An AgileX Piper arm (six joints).
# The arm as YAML. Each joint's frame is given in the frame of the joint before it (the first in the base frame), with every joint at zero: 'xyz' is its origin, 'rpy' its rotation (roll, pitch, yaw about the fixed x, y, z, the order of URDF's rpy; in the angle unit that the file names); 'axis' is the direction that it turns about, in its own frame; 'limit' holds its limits. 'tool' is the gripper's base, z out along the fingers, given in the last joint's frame.
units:
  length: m
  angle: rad
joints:
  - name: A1
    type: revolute
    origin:
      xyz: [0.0, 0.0, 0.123]
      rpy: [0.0, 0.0, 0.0]
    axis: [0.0, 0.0, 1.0]
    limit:
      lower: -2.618
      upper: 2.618
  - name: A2
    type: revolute
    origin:
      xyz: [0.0, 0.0, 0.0]
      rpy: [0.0, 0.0, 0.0]
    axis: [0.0, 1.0, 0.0]
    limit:
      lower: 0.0
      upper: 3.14
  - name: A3
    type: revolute
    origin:
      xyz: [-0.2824, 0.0, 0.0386]
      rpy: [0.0, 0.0, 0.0]
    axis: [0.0, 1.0, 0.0]
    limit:
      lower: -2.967
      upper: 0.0
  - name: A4
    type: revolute
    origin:
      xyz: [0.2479, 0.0, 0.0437]
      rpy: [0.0, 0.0, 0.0]
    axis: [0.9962, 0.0, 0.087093]
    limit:
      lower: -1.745
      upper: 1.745
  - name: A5
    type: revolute
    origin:
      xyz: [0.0, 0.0, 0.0]
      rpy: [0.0, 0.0, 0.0]
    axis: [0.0, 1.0, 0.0]
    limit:
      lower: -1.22
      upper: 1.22
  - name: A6
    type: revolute
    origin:
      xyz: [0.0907, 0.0, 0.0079]
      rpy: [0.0, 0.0, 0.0]
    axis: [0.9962, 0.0, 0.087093]
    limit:
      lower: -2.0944
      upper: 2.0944
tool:
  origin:
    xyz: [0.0, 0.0, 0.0]
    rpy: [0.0, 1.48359, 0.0]
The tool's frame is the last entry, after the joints.
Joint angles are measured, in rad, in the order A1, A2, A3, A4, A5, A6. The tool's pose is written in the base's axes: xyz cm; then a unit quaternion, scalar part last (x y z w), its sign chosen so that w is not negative. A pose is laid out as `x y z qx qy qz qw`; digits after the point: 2 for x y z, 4 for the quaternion.
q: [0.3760, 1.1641, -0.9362, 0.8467, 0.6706, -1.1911]
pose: 20.81 12.77 33.71 -0.4529 0.7440 0.1933 0.4516
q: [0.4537, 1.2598, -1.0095, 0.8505, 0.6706, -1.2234]
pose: 22.01 15.47 33.62 -0.4921 0.7236 0.2064 0.4377
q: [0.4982, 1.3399, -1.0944, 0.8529, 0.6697, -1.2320]
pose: 23.32 17.53 34.09 -0.5102 0.7093 0.2147 0.4365
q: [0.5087, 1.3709, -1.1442, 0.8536, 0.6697, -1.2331]
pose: 24.01 18.27 34.76 -0.5139 0.7018 0.2160 0.4436
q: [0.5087, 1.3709, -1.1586, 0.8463, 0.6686, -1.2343]
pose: 24.10 18.28 35.19 -0.5159 0.6976 0.2118 0.4499
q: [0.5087, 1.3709, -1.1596, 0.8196, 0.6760, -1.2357]
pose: 24.08 18.20 35.08 -0.5259 0.6954 0.2025 0.4459
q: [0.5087, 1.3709, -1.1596, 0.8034, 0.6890, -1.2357]
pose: 24.00 18.16 34.96 -0.5336 0.6943 0.1992 0.4400
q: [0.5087, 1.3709, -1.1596, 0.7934, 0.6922, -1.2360]
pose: 23.99 18.12 34.90 -0.5373 0.6936 0.1958 0.4381
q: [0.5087, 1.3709, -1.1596, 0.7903, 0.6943, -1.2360]
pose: 23.98 18.11 34.88 -0.5387 0.6934 0.1951 0.4370
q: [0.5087, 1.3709, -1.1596, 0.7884, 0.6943, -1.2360]
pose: 23.98 18.11 34.88 -0.5392 0.6933 0.1943 0.4369
